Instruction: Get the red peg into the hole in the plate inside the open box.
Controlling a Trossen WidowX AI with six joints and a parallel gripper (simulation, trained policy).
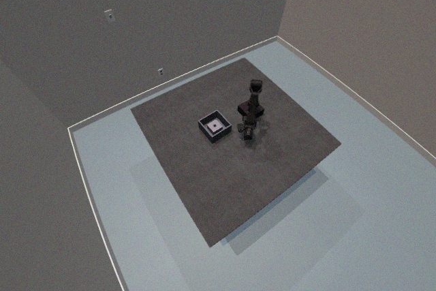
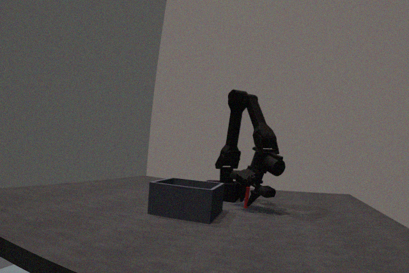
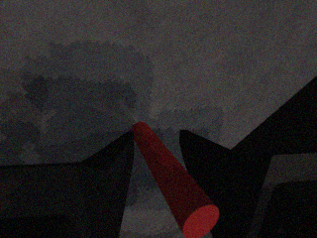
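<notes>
My gripper tip is now 190 mm to the left of the plate, 160 mm short of it and 30 mm below it. Round my gripper tip: red peg (20 mm above, 10 mm to the left, 10 mm ahead); box (190 mm to the right, 160 mm ahead, 10 mm above).
</notes>
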